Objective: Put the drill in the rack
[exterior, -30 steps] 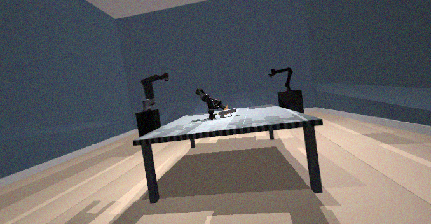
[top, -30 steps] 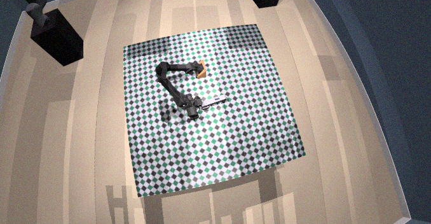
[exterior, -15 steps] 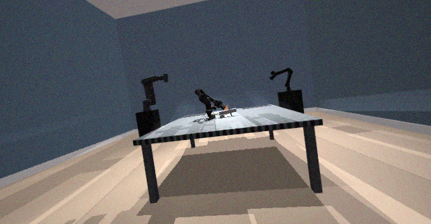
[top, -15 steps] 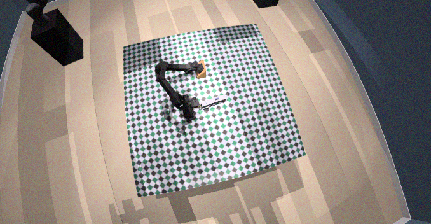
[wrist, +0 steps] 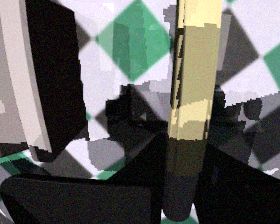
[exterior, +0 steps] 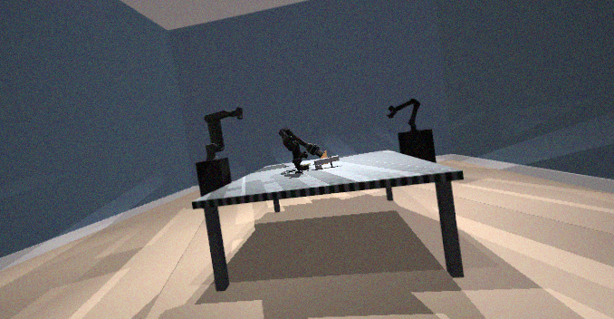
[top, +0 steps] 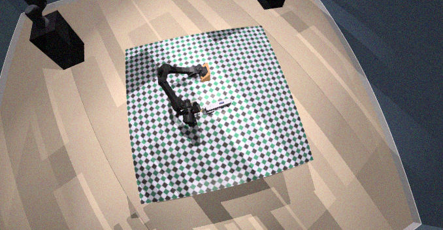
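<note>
My gripper tip is now 70 mm past the grey block, 40 mm to the right of it and 10 mm below it. The rest, counted from my gripper tip: grey fixture 210 mm to the left, 40 mm above, 10 mm ahead.
</note>
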